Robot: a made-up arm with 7 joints.
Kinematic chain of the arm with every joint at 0, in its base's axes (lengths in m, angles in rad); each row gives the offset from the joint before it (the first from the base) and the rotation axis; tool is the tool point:
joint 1: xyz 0 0 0 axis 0 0.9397 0.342
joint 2: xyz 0 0 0 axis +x
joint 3: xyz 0 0 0 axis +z
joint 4: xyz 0.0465 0 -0.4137 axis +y
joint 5: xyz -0.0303 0 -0.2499 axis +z
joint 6: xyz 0 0 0 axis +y
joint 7: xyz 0 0 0 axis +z
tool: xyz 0 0 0
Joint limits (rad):
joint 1: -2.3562..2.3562
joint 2: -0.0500..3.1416
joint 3: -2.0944..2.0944
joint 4: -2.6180..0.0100
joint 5: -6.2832..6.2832
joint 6: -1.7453..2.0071
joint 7: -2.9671..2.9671
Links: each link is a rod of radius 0.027 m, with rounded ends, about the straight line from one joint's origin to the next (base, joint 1, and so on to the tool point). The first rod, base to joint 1, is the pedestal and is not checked.
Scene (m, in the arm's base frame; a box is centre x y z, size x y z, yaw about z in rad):
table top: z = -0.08
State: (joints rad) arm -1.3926 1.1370 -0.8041 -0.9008 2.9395 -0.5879 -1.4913
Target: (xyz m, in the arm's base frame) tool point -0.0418 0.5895 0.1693
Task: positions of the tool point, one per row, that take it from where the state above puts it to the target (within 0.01 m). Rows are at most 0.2 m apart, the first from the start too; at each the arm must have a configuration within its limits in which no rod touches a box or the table.
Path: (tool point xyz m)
1: 0.4783 0.3686 0.1797
2: 0.3804 0.4588 0.1928
3: 0.2580 0.5314 0.1970
4: 0.1147 0.5776 0.1901
5: -0.0418 0.5895 0.1693

